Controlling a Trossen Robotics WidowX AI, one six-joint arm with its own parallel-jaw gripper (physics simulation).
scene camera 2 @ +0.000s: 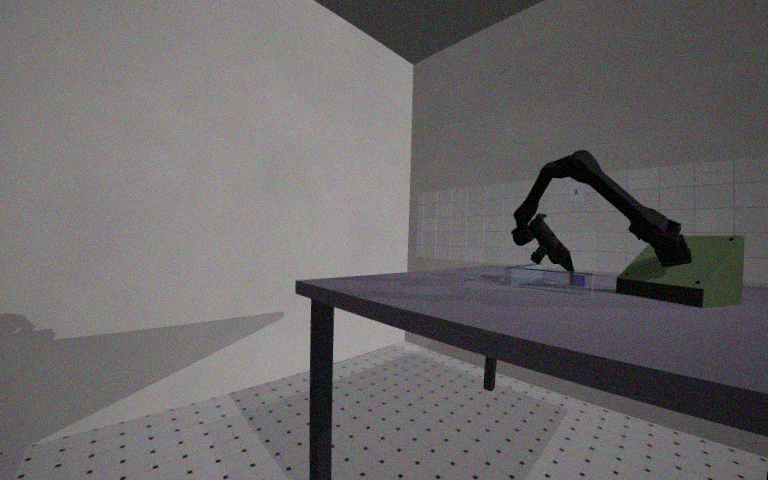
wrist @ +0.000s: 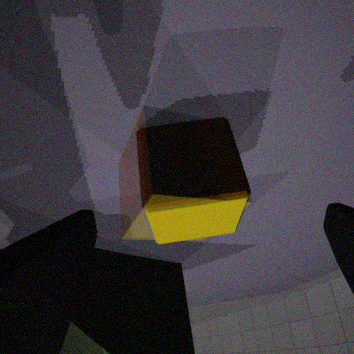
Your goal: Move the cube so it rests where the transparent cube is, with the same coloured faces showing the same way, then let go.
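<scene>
The solid cube shows a blue face and a narrow red-orange side in the scene view. In the wrist view it has a very dark face above a bright yellow one. The transparent cube shows in the wrist view as a pale orange side and a faint yellow corner, overlapping the solid cube and jutting out to its left. Its far outline is hard to tell, and I cannot make it out in the scene view. My gripper is open and empty, close to the solid cube, with its fingers apart on either side in the wrist view.
A clear, low-walled box outline stands on the purple-grey table around the cube area. A green wedge-shaped block stands at the arm's base, to the right. Arm shadows cross the table.
</scene>
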